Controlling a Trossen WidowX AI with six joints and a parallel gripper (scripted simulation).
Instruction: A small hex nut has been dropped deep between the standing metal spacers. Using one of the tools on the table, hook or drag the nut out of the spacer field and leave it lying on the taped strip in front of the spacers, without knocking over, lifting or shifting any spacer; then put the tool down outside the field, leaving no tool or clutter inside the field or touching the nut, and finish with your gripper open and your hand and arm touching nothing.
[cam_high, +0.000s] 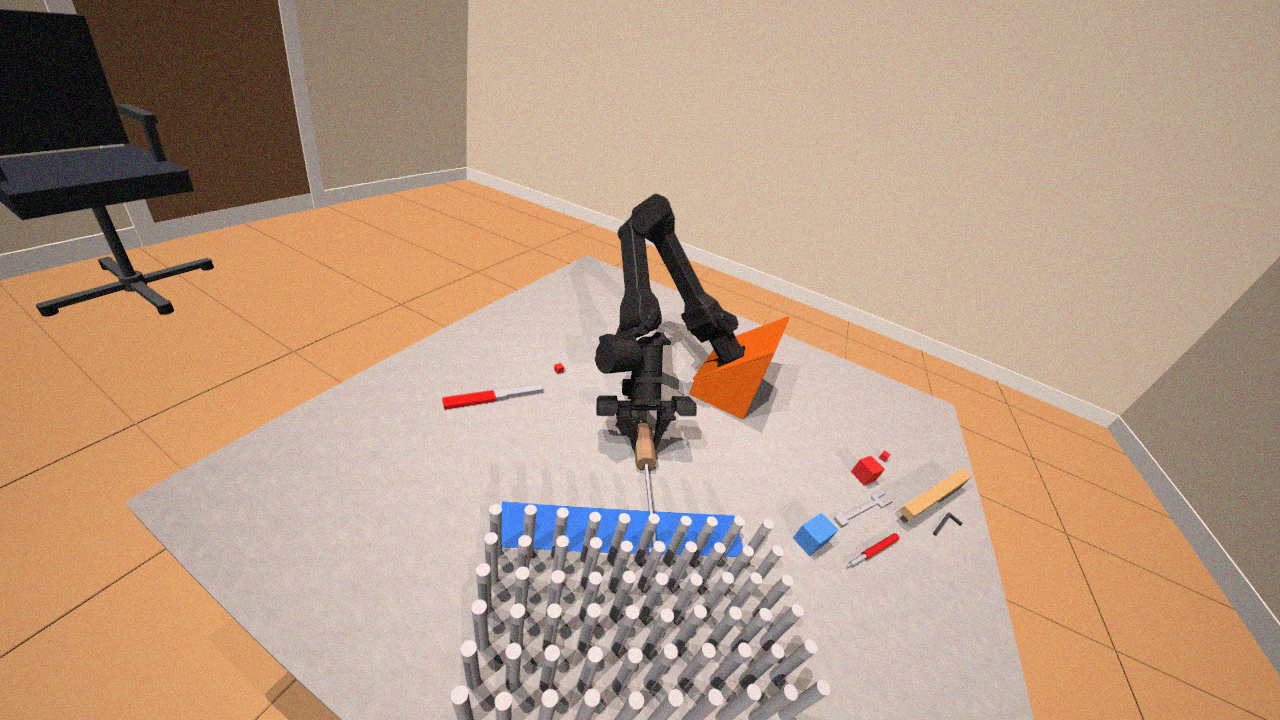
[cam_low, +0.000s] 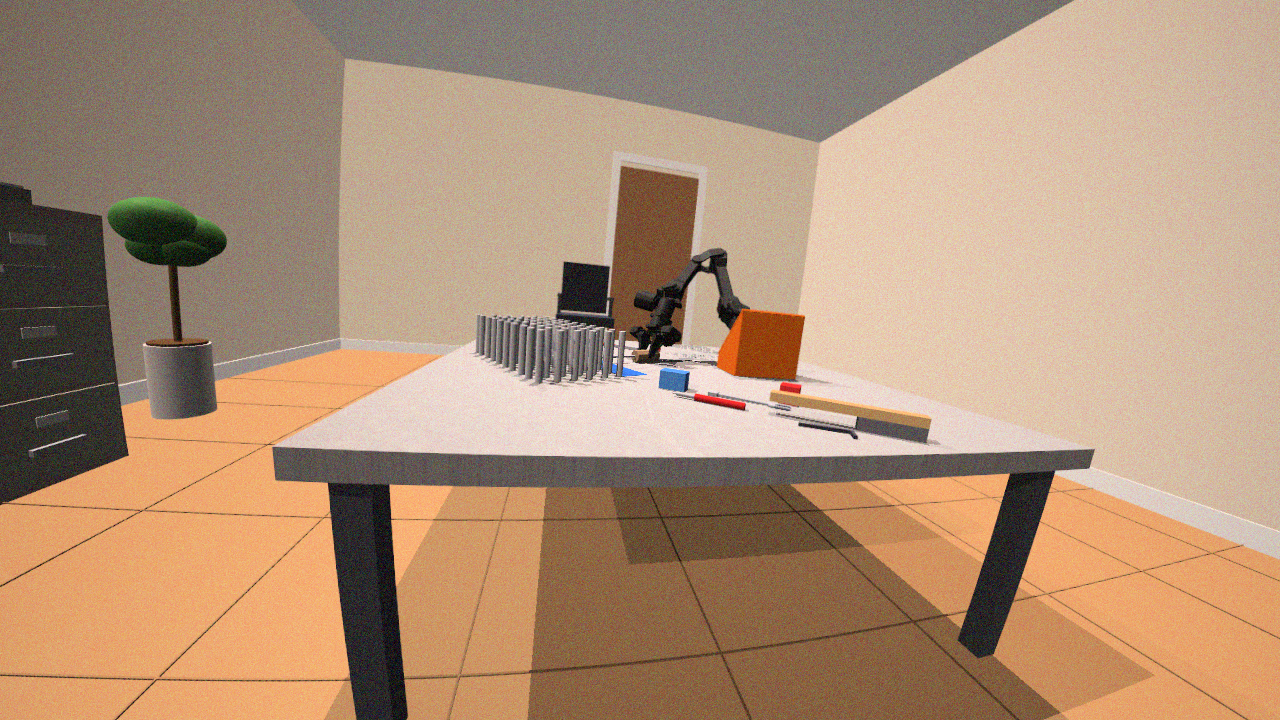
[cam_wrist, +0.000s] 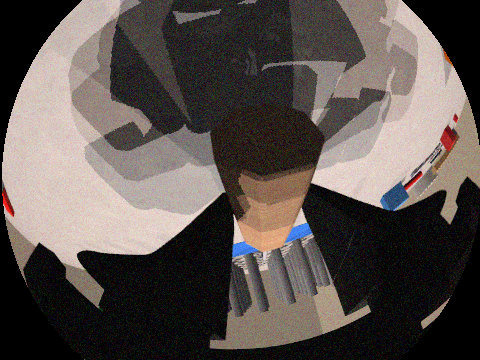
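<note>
The hook tool is 9 cm ahead of my gripper tip and 4 cm to the left of it. Also, from my gripper tip: blue cube: 34 cm to the left, 5 cm ahead, 1 cm above; then red screwdriver: 44 cm to the left, 4 cm ahead, 1 cm below; then blue taped strip: 17 cm ahead, 2 cm to the left, 1 cm below.
</note>
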